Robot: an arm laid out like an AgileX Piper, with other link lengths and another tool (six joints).
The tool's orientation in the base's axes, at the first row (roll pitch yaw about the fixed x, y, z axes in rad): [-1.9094 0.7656 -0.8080]
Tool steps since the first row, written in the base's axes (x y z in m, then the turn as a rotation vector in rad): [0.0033 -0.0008 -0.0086 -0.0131 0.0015 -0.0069]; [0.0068 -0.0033 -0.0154 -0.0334 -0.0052 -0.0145]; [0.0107 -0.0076 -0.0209 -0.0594 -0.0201 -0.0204]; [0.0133 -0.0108 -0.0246 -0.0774 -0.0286 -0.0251]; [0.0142 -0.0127 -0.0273 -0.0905 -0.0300 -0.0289]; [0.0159 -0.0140 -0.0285 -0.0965 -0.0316 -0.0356]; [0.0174 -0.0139 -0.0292 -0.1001 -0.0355 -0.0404]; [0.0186 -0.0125 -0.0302 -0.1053 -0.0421 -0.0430]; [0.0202 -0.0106 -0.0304 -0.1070 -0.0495 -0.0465]
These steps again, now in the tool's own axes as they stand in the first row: [0.0080 0.0034 0.0031 -0.0025 0.0141 -0.0040]; [0.0158 0.0050 0.0045 -0.0039 0.0317 -0.0182]; [0.0238 0.0050 0.0044 -0.0050 0.0501 -0.0426]; [0.0293 0.0049 0.0040 -0.0063 0.0637 -0.0579]; [0.0326 0.0057 0.0036 -0.0094 0.0750 -0.0649]; [0.0350 0.0050 0.0037 -0.0069 0.0833 -0.0678]; [0.0361 0.0044 0.0047 -0.0034 0.0881 -0.0717]; [0.0367 0.0046 0.0067 -0.0007 0.0919 -0.0792]; [0.0367 0.0041 0.0092 0.0047 0.0936 -0.0853]
